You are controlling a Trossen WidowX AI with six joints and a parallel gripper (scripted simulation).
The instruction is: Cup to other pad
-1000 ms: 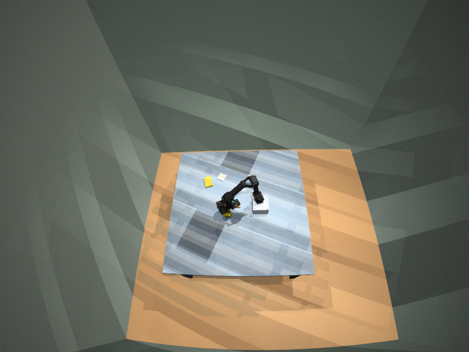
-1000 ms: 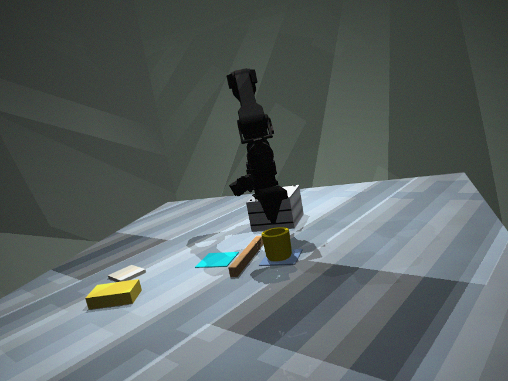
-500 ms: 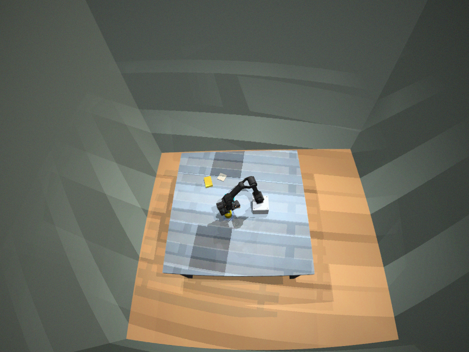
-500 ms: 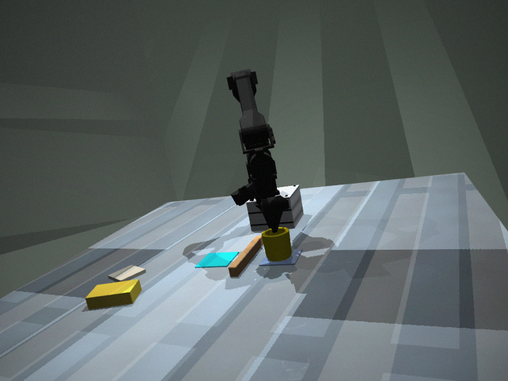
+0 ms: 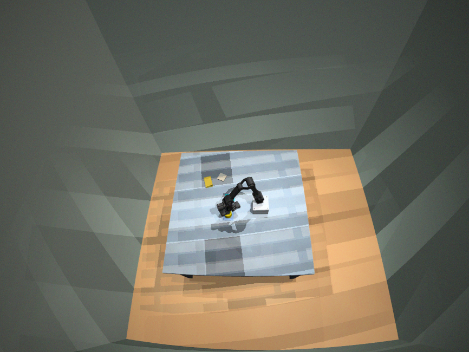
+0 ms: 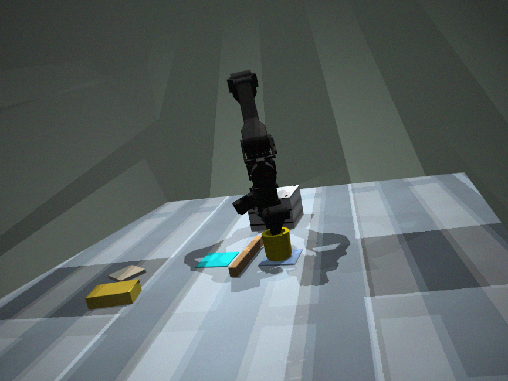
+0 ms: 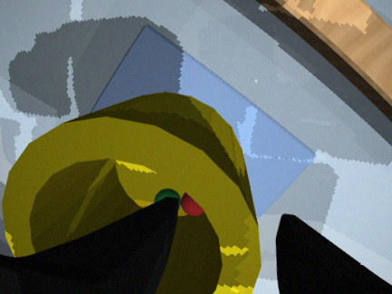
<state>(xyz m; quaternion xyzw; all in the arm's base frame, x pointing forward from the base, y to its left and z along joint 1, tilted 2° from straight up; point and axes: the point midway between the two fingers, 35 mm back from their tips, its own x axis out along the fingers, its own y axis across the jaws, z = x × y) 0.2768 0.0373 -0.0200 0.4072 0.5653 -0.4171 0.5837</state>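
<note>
Right now my gripper tip is 20 mm short of the yellow cup, 10 mm to the right of it and 10 mm above it. Also, from my gripper tip: orange marble (30 mm below, 30 mm ahead); wooden bar (80 mm to the right, 40 mm below, 10 mm ahead); green marble (30 mm below, 20 mm to the left, 20 mm ahead).
</note>
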